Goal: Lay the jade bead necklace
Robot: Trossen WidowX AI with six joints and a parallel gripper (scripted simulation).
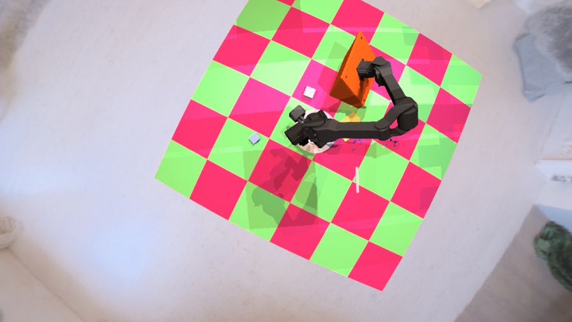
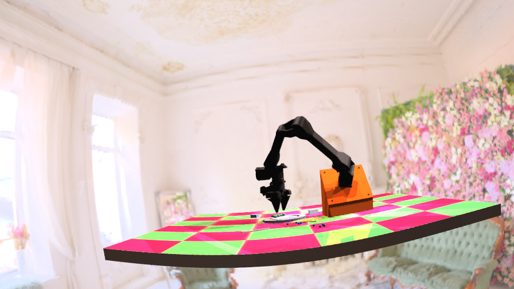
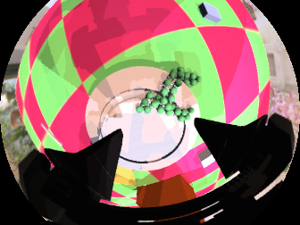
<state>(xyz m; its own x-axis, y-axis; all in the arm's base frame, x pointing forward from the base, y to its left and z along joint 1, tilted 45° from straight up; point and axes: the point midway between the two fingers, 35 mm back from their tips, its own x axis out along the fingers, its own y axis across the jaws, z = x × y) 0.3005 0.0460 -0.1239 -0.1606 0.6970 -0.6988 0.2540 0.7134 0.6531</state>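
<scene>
The round bead board is 30 mm to the left of my gripper tip, 30 mm below it and 20 mm behind it. Round my gripper tip: pale blue cube (180 mm to the right, 160 mm ahead, 30 mm below); white cube (150 mm behind, 80 mm to the right, 30 mm below); yellow patch (160 mm to the left, 130 mm behind, 40 mm below).
</scene>
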